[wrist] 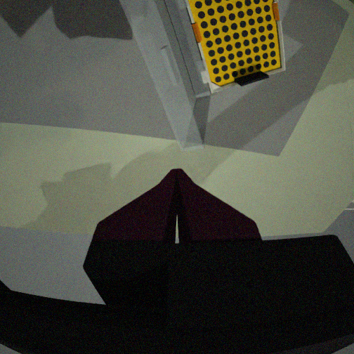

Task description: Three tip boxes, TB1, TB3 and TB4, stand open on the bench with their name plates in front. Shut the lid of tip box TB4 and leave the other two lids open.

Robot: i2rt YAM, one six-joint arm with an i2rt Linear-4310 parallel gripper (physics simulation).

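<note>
A tip box [240,45] with a yellow, black-holed rack and orange side tabs shows in part at the top of the wrist view. Its translucent lid [172,70] stands open, upright along the box's left side. No name plate can be read, so I cannot tell which tip box this is. The other two boxes do not show in the view. My gripper [176,177] is shut, with its dark red fingertips touching and nothing between them. It is below the lid's near end in the view, apart from the lid and the box.
A grey mat [65,85] lies under the box, on a pale green surface [250,195]. Dark shadows fall at the upper left and across the pale surface. A grey area borders the pale surface at the bottom.
</note>
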